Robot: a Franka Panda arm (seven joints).
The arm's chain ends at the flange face. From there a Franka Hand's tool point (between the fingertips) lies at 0.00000 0.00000 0.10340 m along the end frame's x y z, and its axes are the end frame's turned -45 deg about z.
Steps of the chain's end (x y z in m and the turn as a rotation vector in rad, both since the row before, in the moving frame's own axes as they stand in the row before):
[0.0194, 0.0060, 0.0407, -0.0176, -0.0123, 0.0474]
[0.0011, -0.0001, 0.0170, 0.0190, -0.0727, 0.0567]
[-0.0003, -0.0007, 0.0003, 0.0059, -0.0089, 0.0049]
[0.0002, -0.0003, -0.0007, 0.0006, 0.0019, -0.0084]
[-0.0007, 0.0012, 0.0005, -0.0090, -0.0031, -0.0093]
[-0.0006, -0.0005, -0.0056, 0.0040, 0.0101, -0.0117]
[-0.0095, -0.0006, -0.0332, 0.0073, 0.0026, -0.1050]
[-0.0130, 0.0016, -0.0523, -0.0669, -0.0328, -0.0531]
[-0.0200, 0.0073, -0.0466, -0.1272, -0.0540, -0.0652]
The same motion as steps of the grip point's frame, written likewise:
[0.0073, 0.0183, 0.0407, -0.0037, -0.0211, 0.0474]
[-0.0029, -0.0061, 0.0167, 0.0648, -0.0380, 0.0567]
[0.0001, -0.0018, 0.0003, 0.0105, -0.0021, 0.0049]
[0.0005, 0.0000, -0.0007, -0.0009, 0.0018, -0.0084]
[-0.0022, 0.0008, 0.0005, -0.0042, -0.0086, -0.0093]
[0.0010, -0.0003, -0.0056, -0.0043, 0.0100, -0.0117]
[-0.0056, -0.0075, -0.0332, 0.0033, 0.0070, -0.1050]
[-0.0175, -0.0054, -0.0526, -0.0241, -0.0705, -0.0531]
[-0.0323, -0.0032, -0.0476, -0.0518, -0.1281, -0.0652]

